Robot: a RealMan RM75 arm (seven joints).
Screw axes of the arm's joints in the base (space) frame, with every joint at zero. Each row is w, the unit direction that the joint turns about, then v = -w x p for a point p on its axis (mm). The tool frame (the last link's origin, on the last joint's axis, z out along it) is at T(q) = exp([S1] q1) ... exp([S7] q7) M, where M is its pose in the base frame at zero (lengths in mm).
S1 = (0, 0, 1, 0, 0, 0)
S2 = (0, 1, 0, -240.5, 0, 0)
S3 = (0, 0, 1, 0, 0, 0)
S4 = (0, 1, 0, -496.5, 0, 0)
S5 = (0, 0, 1, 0, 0, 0)
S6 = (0, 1, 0, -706.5, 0, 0)
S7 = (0, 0, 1, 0, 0, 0)
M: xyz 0 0 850.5 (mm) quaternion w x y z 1 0 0 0
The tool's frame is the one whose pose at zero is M.
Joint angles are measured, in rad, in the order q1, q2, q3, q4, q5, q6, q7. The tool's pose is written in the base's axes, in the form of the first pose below.
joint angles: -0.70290 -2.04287 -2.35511 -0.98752 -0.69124 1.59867 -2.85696
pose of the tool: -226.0 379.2 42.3 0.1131 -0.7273 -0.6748 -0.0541
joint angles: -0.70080 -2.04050 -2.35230 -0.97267 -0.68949 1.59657 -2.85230
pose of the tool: -229.0 377.8 40.3 0.1104 -0.7258 -0.6772 -0.0499
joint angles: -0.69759 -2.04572 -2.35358 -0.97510 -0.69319 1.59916 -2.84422
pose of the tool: -228.6 376.5 38.6 0.1070 -0.7280 -0.6752 -0.0515
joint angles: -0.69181 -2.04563 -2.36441 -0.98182 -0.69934 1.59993 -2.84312
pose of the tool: -229.8 376.2 41.2 0.1085 -0.7257 -0.6768 -0.0590
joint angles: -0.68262 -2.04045 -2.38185 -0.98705 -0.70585 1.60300 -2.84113
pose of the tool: -233.4 375.5 46.5 0.1116 -0.7210 -0.6805 -0.0680
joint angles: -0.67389 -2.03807 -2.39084 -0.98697 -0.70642 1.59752 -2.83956
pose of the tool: -237.7 374.8 48.8 0.1160 -0.7164 -0.6841 -0.0726
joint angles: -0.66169 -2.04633 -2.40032 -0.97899 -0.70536 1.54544 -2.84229
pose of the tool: -244.7 377.2 47.2 0.1331 -0.7048 -0.6914 -0.0872
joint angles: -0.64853 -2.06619 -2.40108 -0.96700 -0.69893 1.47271 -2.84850
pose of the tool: -251.7 379.6 40.0 0.1526 -0.6909 -0.6995 -0.1006
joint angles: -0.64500 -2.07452 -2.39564 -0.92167 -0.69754 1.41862 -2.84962
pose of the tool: -258.9 379.7 29.4 0.1564 -0.6789 -0.7100 -0.1032
